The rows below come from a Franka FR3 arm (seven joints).
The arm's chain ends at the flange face. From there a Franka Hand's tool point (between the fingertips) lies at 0.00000 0.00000 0.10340 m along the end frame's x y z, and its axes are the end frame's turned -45 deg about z.
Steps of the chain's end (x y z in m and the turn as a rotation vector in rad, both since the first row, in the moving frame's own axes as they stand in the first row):
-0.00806, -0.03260, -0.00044, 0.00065, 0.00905, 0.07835
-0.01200, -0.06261, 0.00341, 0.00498, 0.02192, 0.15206
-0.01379, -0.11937, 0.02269, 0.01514, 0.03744, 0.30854
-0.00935, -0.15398, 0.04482, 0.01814, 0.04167, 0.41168
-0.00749, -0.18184, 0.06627, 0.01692, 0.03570, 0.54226
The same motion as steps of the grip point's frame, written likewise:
0.01804, -0.02811, -0.00044, -0.00594, 0.00686, 0.07835
0.03765, -0.05137, 0.00338, -0.01198, 0.01902, 0.15206
0.07819, -0.09197, 0.02261, -0.01577, 0.03718, 0.30854
0.10617, -0.11293, 0.04471, -0.01664, 0.04229, 0.41168
0.12658, -0.13155, 0.06619, -0.01328, 0.03721, 0.54226

